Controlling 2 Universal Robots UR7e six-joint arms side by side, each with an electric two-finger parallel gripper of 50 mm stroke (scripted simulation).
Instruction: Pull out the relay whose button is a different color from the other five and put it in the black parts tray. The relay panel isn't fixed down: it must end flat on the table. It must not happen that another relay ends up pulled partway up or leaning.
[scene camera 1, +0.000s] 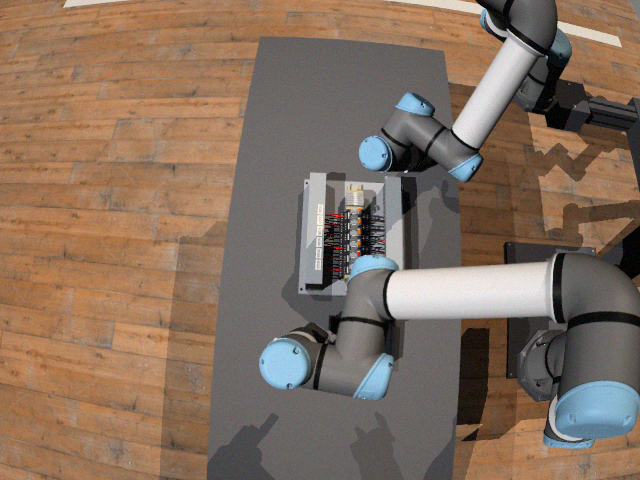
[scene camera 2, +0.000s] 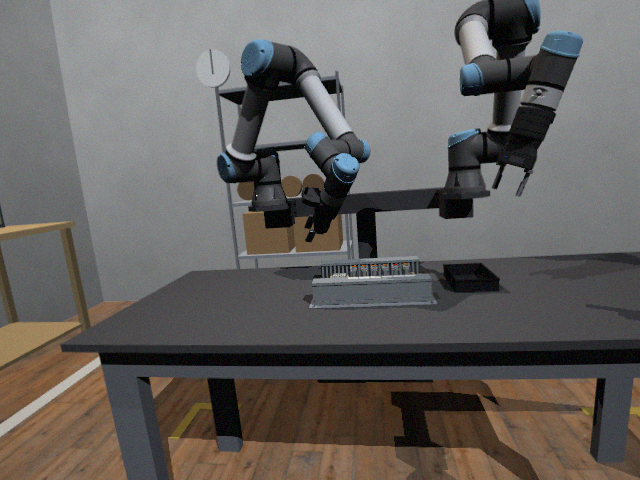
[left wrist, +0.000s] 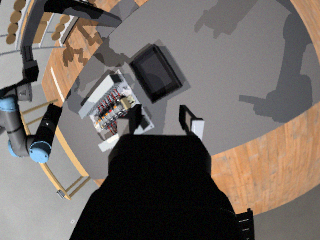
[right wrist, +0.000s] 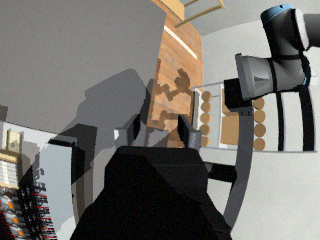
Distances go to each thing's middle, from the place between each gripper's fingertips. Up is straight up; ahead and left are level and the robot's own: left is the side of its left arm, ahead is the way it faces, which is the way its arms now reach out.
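Starting from my left hand (scene camera 2: 505, 192), I find the relay panel (scene camera 1: 333, 240) 350 mm to the right of it, 50 mm behind it and 240 mm below it, while the black parts tray (scene camera 2: 471, 277) is 70 mm to the right of that hand, 90 mm behind it and 260 mm below it. My right gripper is 210 mm to the right of the relay panel, 190 mm short of it and 120 mm above it. The black parts tray, counted from my right hand, is 490 mm to the left, 150 mm ahead and 130 mm below.
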